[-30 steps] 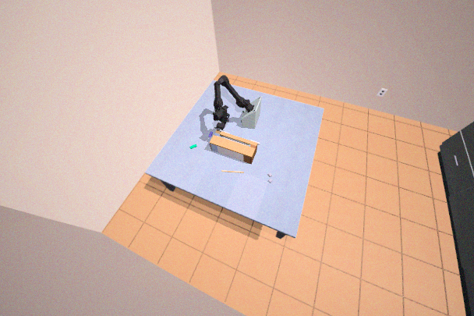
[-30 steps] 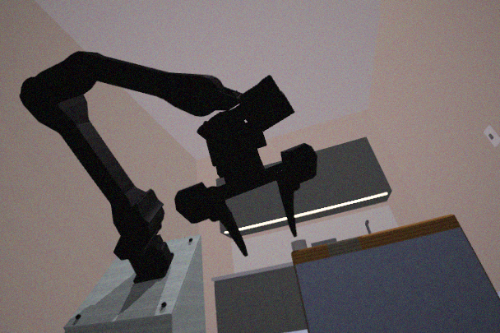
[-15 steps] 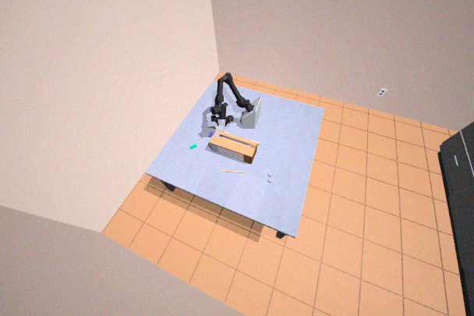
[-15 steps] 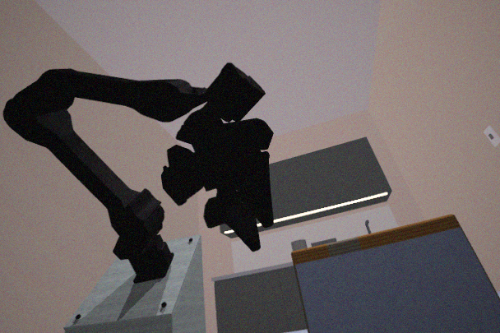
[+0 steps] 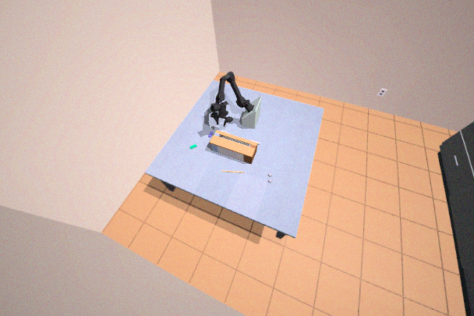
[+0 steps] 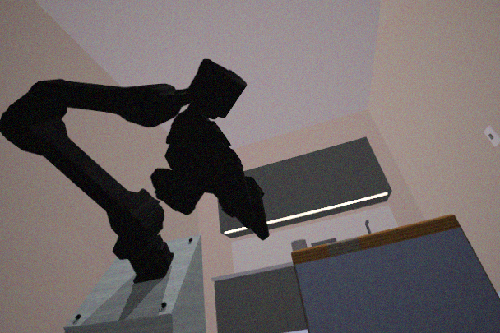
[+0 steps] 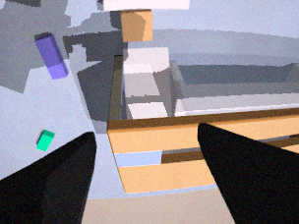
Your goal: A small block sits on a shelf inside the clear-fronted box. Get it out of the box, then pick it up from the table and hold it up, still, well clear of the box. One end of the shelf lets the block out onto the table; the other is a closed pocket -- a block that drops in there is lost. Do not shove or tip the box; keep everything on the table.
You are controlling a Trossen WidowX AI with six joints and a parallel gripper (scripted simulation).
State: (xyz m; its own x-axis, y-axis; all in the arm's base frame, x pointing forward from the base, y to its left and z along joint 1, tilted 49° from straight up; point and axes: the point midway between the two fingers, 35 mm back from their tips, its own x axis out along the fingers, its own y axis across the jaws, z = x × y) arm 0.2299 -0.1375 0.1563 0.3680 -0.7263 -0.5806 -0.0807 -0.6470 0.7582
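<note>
The brown block is 14 cm below my gripper tip and 2 cm behind it. The rest, counted from my gripper tip: clear-fronted box 15 cm to the left, 10 cm below, 8 cm ahead; purple block 15 cm below, 12 cm to the right, 1 cm ahead; green piece 22 cm to the right, 19 cm ahead, 15 cm below.
</note>
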